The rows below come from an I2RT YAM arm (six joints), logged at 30 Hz.
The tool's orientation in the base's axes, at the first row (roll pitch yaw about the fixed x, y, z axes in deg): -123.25, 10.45, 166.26
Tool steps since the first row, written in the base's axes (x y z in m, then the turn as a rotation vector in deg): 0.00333, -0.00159, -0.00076, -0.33, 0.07, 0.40; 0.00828, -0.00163, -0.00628, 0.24, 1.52, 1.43; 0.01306, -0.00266, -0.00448, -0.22, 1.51, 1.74; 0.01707, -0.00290, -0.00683, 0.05, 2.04, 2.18
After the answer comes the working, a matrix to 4 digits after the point.
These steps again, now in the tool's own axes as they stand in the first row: -0.00341, 0.00076, 0.00140, 0.26, -0.39, -0.24; -0.00715, 0.00665, 0.00390, -0.13, -0.35, -2.07; -0.01228, 0.00599, 0.00331, 0.25, -0.74, -2.18; -0.01575, 0.00892, 0.00437, 0.03, -0.77, -2.89
The tool's axes in the first row as the columns of a matrix, in the base's axes (rounded; the answer above uses it unrounded):
-0.9553, 0.2776, -0.1020
0.2336, 0.4966, -0.8360
-0.1814, -0.8224, -0.5392

